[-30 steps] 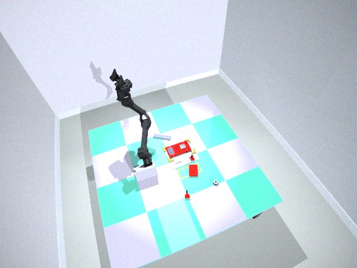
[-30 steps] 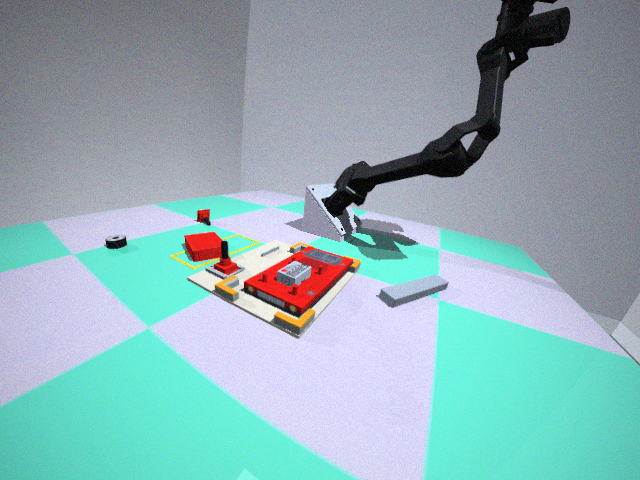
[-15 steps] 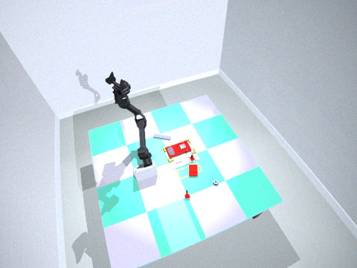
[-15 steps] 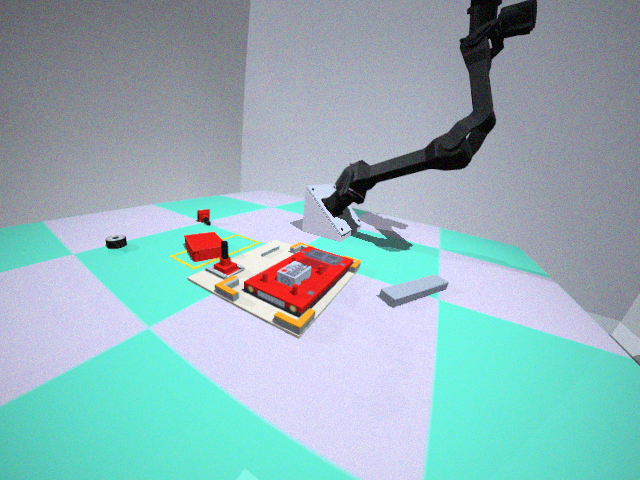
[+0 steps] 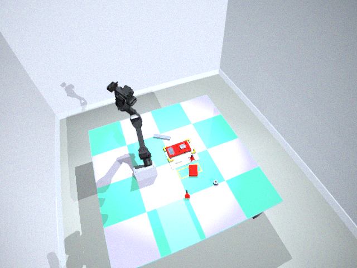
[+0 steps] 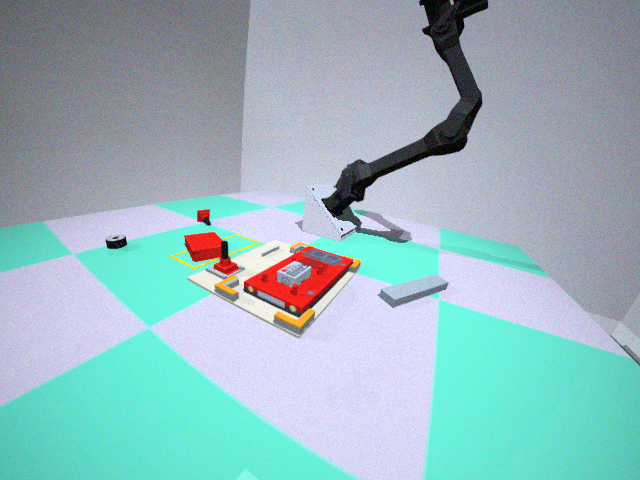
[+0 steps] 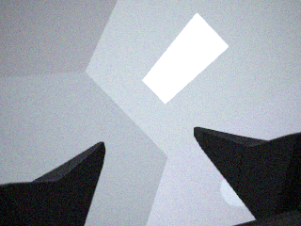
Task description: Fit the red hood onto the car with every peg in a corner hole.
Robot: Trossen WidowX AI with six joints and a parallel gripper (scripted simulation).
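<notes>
The red hood lies 75 cm below my gripper tip, 34 cm ahead of it and 26 cm to the right of it. From my gripper tip the other things lie so: grey engine block 75 cm below, 34 cm ahead, 2 cm to the right; then cream jig plate 76 cm below, 31 cm ahead, 6 cm to the right; then grey bar 76 cm below, 20 cm ahead, 16 cm to the left.
</notes>
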